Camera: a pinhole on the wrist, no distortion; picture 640 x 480 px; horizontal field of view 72.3 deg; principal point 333.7 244.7 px. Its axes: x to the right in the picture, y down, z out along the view. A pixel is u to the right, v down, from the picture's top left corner.
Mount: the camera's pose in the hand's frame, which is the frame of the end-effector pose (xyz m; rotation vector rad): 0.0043 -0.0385 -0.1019 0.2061 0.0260 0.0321
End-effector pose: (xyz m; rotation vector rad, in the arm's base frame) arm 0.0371 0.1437 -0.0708 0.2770 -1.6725 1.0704
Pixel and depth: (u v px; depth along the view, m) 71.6 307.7 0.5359
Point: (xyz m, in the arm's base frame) -0.0801 -0.3385 -0.2962
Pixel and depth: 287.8 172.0 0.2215
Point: 0.0494 -0.0101 -0.0212
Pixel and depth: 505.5 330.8 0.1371
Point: 0.0140 0.1139 0.0008
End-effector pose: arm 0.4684 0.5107 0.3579 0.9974 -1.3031 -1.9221
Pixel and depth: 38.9 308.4 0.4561
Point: 0.3111 0.9488 0.4428
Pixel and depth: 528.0 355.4 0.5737
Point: -0.0841 0.5279 0.3990
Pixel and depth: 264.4 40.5 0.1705
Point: 0.4247 0.5978 0.2303
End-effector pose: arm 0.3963 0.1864 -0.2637 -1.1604 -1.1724 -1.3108
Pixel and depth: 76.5 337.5 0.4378
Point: 0.3769 0.5559 -0.4816
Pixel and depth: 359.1 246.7 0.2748
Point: 0.3088 0.3547 -0.2279
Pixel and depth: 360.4 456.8 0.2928
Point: 0.4442 0.3952 -0.2195
